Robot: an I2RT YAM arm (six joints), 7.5 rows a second.
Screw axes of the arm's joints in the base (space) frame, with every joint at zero. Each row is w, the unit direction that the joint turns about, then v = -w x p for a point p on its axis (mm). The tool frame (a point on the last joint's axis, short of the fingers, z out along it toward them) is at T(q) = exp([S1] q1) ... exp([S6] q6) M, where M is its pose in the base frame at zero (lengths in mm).
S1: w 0 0 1 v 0 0 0
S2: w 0 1 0 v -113.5 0 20
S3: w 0 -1 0 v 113.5 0 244
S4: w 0 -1 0 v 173.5 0 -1
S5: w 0 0 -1 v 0 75 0
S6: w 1 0 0 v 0 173.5 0
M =
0 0 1 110.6
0 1 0 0
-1 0 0 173.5
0 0 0 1
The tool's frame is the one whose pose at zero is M.
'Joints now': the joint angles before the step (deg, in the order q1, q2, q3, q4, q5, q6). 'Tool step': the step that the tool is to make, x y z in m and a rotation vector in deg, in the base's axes. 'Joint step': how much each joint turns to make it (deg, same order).
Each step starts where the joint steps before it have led.
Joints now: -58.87 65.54 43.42 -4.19 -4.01 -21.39
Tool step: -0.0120 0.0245 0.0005 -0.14 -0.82 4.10
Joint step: -0.01 -7.15 -3.68 -3.05 -3.97 -1.25
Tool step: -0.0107 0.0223 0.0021 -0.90 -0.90 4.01
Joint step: 0.02 -6.89 -2.69 -3.21 -3.73 -1.46
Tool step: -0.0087 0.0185 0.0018 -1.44 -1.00 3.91
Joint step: -0.02 -5.95 -2.01 -2.56 -3.63 -1.55
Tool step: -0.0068 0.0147 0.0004 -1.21 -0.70 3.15
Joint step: 0.02 -4.80 -1.48 -2.30 -2.87 -1.30
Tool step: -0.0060 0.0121 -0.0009 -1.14 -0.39 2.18
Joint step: 0.00 -4.14 -1.29 -2.04 -1.93 -1.12
